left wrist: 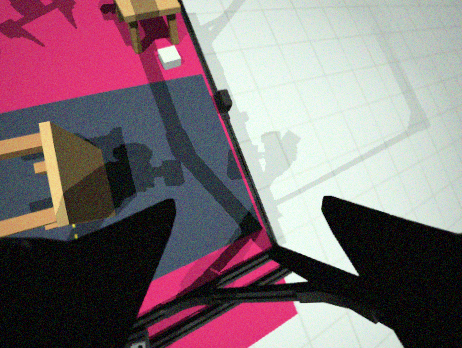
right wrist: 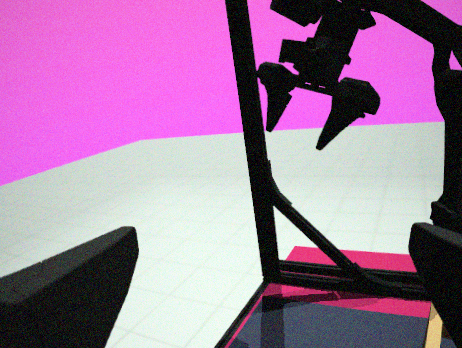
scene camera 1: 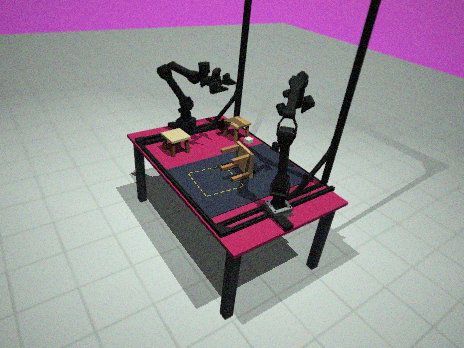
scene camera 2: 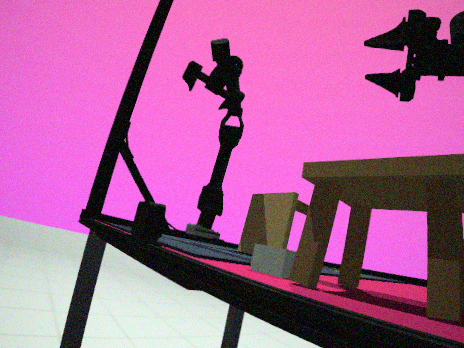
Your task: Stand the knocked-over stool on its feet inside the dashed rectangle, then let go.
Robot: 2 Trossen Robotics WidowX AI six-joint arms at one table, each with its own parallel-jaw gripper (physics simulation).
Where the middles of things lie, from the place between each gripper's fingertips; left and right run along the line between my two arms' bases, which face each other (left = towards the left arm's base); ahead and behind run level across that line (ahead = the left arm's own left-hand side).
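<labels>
My left gripper is now 60 mm past the small white block [scene camera 2: 274,261], 360 mm above it and 400 mm to the left of it. As for my right hand, the block is 400 mm below it, 190 mm behind it and 20 mm to the right of it.
</labels>
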